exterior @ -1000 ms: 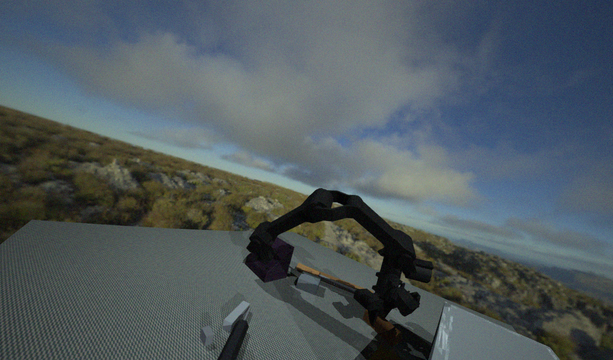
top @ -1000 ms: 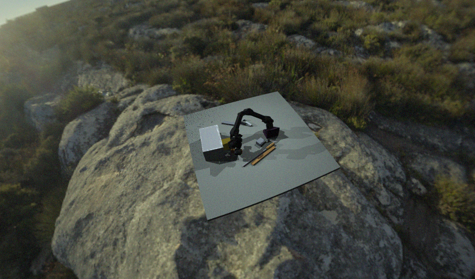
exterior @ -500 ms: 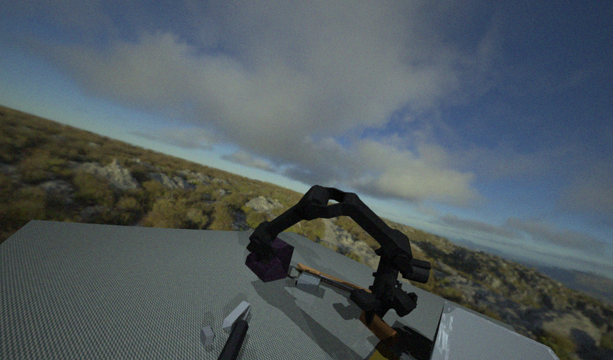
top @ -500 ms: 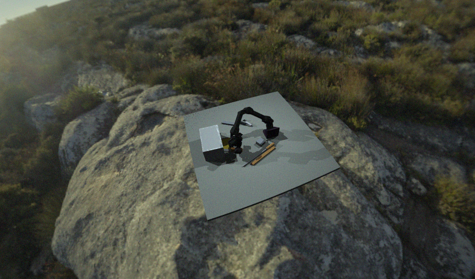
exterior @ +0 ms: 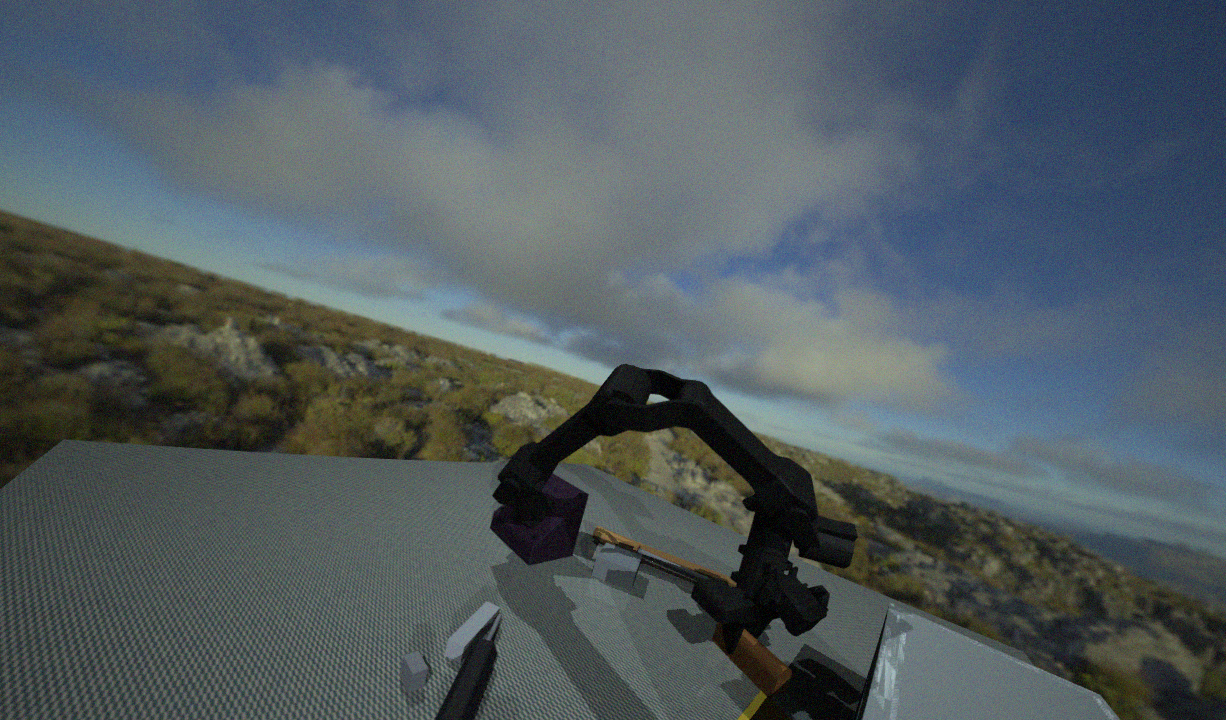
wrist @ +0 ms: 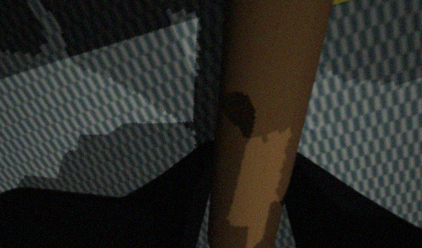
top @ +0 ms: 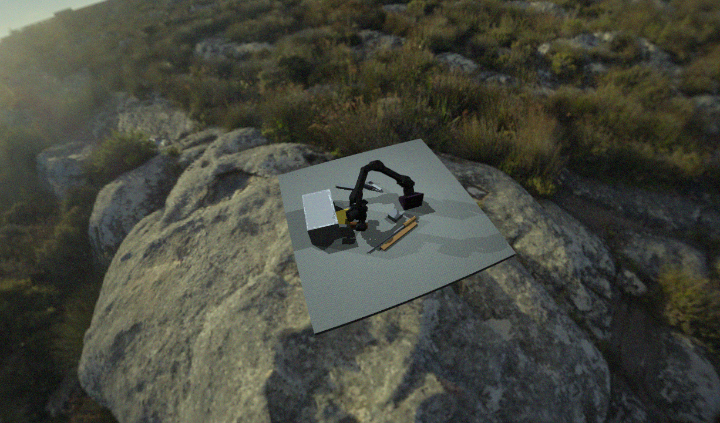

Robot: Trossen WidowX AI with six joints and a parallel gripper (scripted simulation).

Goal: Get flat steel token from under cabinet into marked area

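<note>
Now: the grey block 230 mm behind my gripper tip, 20 mm to the left of it and 10 mm above it. Also, from my gripper tip: grey bar: 230 mm behind, 270 mm to the right; then small grey cube: 210 mm behind, 360 mm to the right; then wooden stick: 190 mm behind, 170 mm to the left.
</note>
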